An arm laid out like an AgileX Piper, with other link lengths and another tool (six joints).
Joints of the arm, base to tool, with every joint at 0 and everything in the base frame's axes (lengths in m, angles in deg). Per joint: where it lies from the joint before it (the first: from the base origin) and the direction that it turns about. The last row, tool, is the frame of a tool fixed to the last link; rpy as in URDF.
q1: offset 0 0 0.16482 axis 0 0 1
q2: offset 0 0 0 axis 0 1 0
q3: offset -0.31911 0 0.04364 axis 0 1 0
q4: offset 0.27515 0 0.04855 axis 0.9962 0 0.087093
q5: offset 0 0 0 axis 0 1 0
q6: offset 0.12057 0 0.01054 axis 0.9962 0 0.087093
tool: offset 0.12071 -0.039 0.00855 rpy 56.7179 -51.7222 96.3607
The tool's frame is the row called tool.
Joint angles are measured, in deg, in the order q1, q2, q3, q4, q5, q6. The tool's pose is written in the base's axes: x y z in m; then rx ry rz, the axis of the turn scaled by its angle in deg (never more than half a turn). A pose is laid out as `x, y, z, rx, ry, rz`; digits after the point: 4 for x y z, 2 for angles.
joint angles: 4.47 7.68 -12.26 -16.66 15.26 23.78
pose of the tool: 0.2007, -0.0410, 0.2928, 98.22, 7.39, 101.72
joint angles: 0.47 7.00 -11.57 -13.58 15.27 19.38
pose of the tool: 0.1970, -0.0518, 0.2891, 96.82, 5.97, 98.79
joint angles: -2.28 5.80 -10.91 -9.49 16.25 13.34
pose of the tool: 0.1927, -0.0576, 0.2837, 95.74, 6.52, 96.32
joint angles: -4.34 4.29 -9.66 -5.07 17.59 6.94
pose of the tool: 0.1891, -0.0598, 0.2729, 95.40, 8.14, 94.03
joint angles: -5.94 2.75 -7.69 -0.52 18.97 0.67
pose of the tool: 0.1867, -0.0594, 0.2557, 95.95, 10.40, 91.88
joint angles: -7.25 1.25 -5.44 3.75 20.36 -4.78
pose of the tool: 0.1851, -0.0573, 0.2359, 97.13, 12.56, 90.05
